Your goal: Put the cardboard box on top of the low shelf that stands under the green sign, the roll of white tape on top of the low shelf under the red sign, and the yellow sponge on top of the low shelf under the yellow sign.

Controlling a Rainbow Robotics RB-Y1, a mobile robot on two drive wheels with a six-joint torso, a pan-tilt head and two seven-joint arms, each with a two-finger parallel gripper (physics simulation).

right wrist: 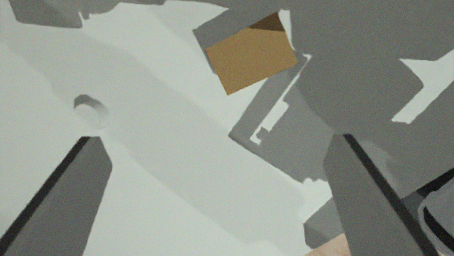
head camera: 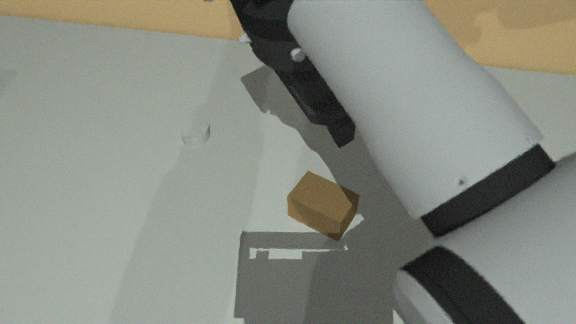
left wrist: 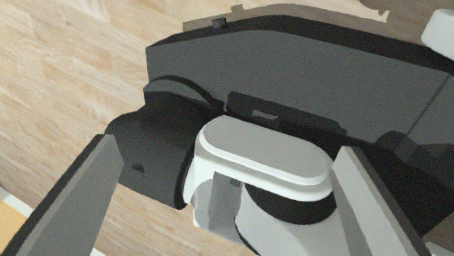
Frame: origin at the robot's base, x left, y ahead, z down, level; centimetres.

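Where they show: left gripper, fingertip midpoint: [left wrist: 227,155]; right gripper, fingertip midpoint: [right wrist: 217,150] [head camera: 319,105].
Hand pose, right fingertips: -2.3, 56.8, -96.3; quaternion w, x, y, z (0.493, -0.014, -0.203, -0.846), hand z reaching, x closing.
Note:
After its pixels a point has its place, as x, y, z.
The brown cardboard box [head camera: 320,200] @[-3.4, 57.9, -77.1] [right wrist: 252,61] @[-3.6, 58.4, -77.1] lies on the white table, below the right gripper in the head view and at the top centre in the right wrist view. The white tape roll [head camera: 196,134] @[18.1, 74.3, -74.5] [right wrist: 90,114] @[17.6, 75.7, -74.5] is on the table, left of the box, beyond the left fingertip in the right wrist view. My right gripper [head camera: 341,134] [right wrist: 217,150] @[-2.3, 56.8, -96.3] is open and empty above the table, apart from the box. My left gripper [left wrist: 227,155] @[24.5, -28.2, -46.1] is open and empty above the robot's own base. The yellow sponge, the low shelves and the signs do not show.
The white table [head camera: 75,165] @[38.7, 68.8, -72.0] [right wrist: 165,210] @[28.6, 57.3, -72.1] carries dark arm shadows. A tan surface [head camera: 125,22] @[42.9, 116.5, -71.8] lies beyond its far edge. My right arm [head camera: 400,100] @[-4.5, 33.6, -116.2] covers the right side of the head view. The dark robot base [left wrist: 300,70] @[17.6, -26.3, -16.9] stands on the wooden floor [left wrist: 65,65] @[-7.6, -106.0, 0.0].

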